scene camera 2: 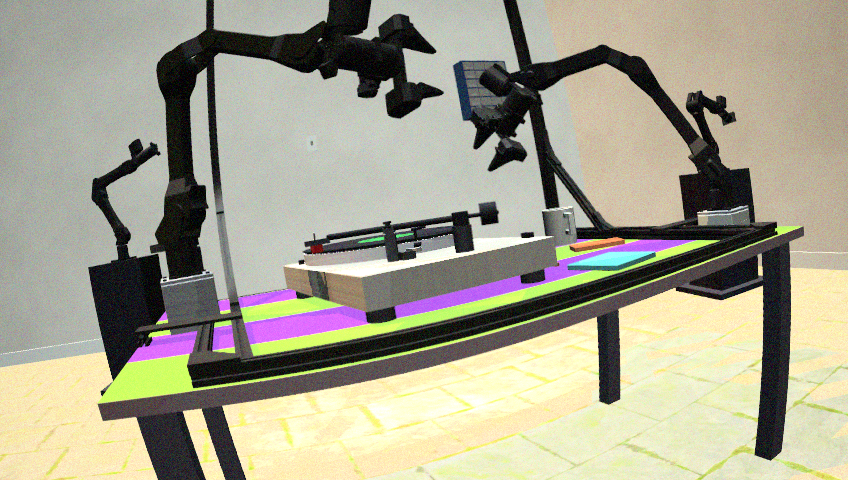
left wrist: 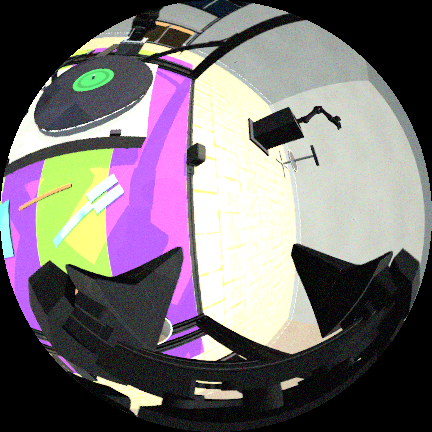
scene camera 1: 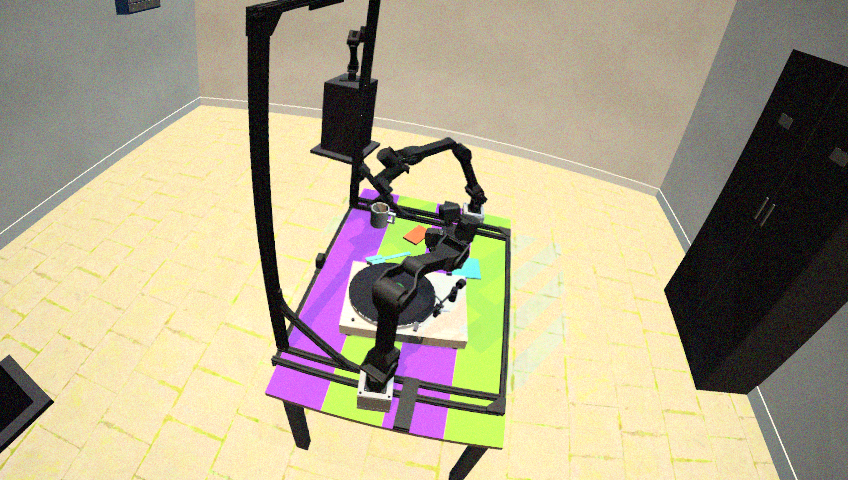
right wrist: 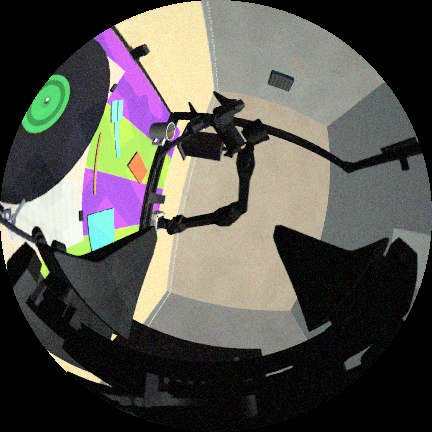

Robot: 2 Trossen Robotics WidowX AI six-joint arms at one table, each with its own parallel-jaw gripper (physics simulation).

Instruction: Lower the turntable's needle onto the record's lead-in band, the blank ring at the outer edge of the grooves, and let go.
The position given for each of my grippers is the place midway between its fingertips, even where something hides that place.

My left gripper [scene camera 2: 481, 159] is open, with nothing in its grasp. Also in view: a white mug [scene camera 2: 559, 222]. My right gripper [scene camera 2: 438, 72] is open, with nothing in its grasp. Also in view: a black record [scene camera 1: 360, 288] and a tonearm [scene camera 2: 316, 246].
The black record also shows in the left wrist view [left wrist: 119, 80] and in the right wrist view [right wrist: 68, 124]. My left gripper shows as well in the left wrist view [left wrist: 239, 252], in scene camera 1 [scene camera 1: 359, 197] and in the right wrist view [right wrist: 200, 95]. My right gripper also shows in scene camera 1 [scene camera 1: 444, 220] and in the right wrist view [right wrist: 215, 232].
